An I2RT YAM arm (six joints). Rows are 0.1 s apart.
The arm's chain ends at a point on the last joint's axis. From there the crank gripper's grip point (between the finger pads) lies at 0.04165 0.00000 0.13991 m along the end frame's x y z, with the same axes.
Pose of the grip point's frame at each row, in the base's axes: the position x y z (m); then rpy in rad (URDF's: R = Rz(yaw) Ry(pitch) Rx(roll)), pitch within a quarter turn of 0, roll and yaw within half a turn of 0:
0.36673 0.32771 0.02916 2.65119 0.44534 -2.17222
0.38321 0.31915 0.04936 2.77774 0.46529 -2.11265
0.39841 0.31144 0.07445 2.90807 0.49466 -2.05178
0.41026 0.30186 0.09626 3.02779 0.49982 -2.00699
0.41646 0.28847 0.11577 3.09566 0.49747 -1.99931
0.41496 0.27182 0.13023 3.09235 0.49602 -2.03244
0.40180 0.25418 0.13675 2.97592 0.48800 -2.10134
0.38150 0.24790 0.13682 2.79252 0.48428 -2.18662
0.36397 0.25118 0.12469 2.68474 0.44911 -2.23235
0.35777 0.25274 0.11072 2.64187 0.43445 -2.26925
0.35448 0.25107 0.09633 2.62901 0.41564 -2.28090
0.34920 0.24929 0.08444 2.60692 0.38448 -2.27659
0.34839 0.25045 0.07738 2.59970 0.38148 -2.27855
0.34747 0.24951 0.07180 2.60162 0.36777 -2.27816
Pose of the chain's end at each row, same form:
0.41225 0.27758 0.15848 2.65119 0.44534 -2.17222
0.41481 0.27510 0.18490 2.77774 0.46529 -2.11265
0.41418 0.27167 0.21402 2.90807 0.49466 -2.05178
0.41196 0.26790 0.23822 3.02779 0.49982 -2.00699
0.40980 0.25843 0.25847 3.09566 0.49747 -1.99931
0.40782 0.24200 0.27295 3.09235 0.49602 -2.03244
0.40758 0.21843 0.27816 2.97592 0.48800 -2.10134
0.40650 0.20038 0.27257 2.79252 0.48428 -2.18662
0.40223 0.19985 0.25588 2.68474 0.44911 -2.23235
0.40017 0.19898 0.23964 2.64187 0.43445 -2.26925
0.39926 0.19790 0.22469 2.62901 0.41564 -2.28090
0.39922 0.19807 0.21166 2.60692 0.38448 -2.27659
0.39934 0.19900 0.20414 2.59970 0.38148 -2.27855
0.39936 0.19951 0.19875 2.60162 0.36777 -2.27816

